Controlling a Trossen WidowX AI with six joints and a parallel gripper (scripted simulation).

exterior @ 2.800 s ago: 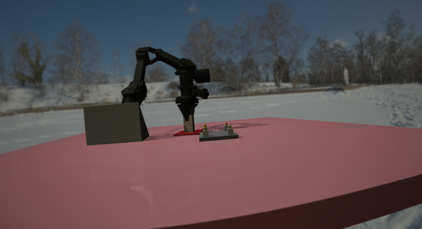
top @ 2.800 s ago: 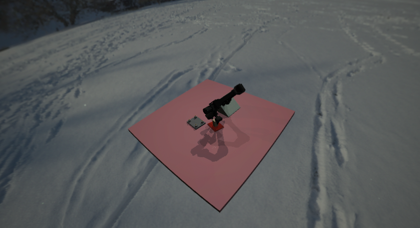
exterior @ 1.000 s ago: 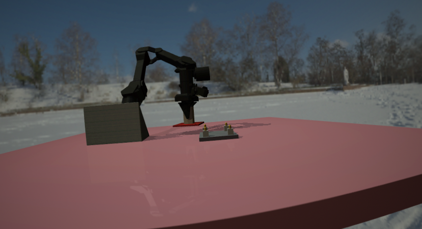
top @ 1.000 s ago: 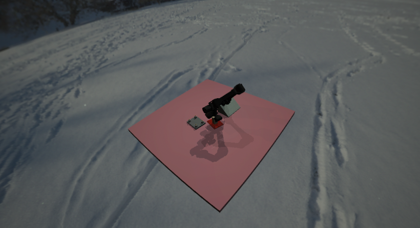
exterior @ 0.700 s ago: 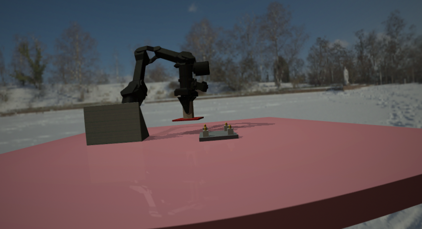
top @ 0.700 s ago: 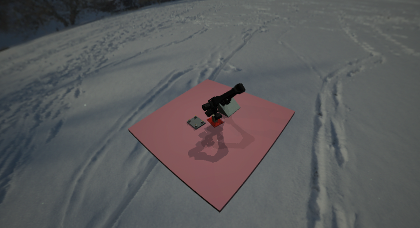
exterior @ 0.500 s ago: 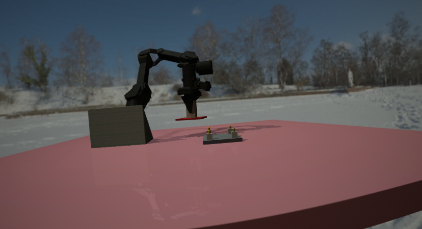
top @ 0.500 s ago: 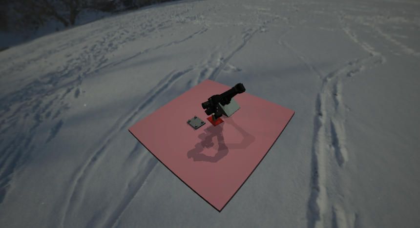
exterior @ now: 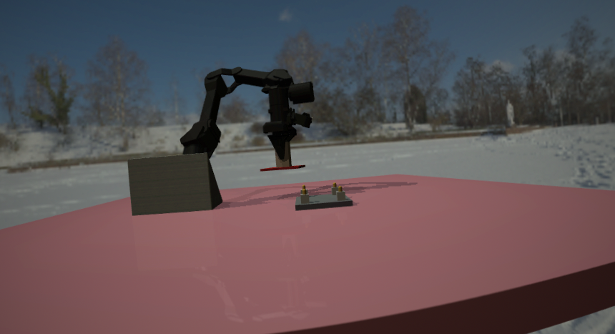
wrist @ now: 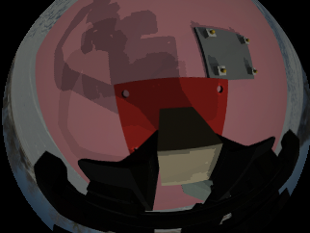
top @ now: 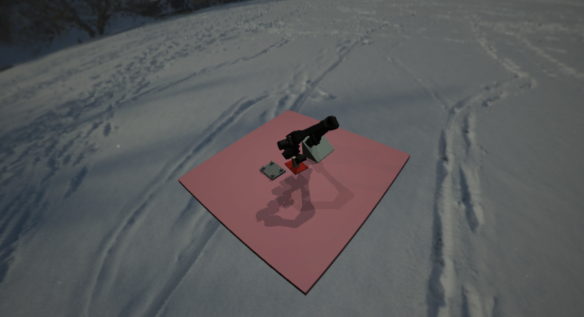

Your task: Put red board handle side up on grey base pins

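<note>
Now: gripper tip 5 cm short of the grey base, 18 cm to the left of it and 11 cm above it. Round my gripper tip: flat red board 1 cm below.
</note>
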